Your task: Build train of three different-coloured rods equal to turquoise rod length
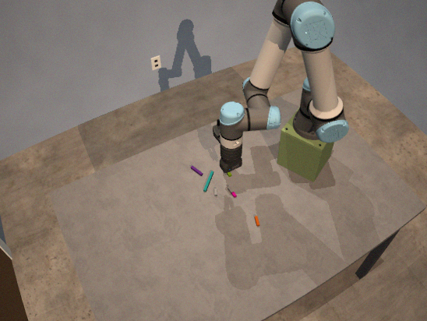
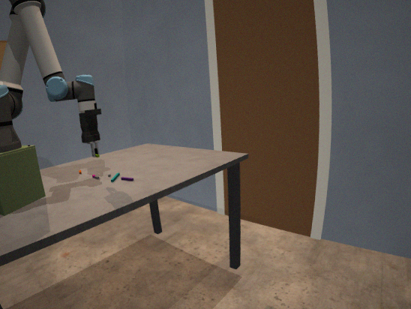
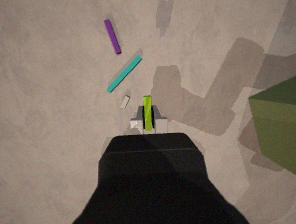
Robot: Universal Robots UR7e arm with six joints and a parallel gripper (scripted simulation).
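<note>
Right now the turquoise rod is 11 cm below my hand, 7 cm to the right of it and 4 cm ahead of it. From my hand the other things lie so: magenta rod 11 cm below, 5 cm to the left; purple rod 14 cm to the right, 11 cm below, 5 cm ahead; lime rod 1 cm below.
</note>
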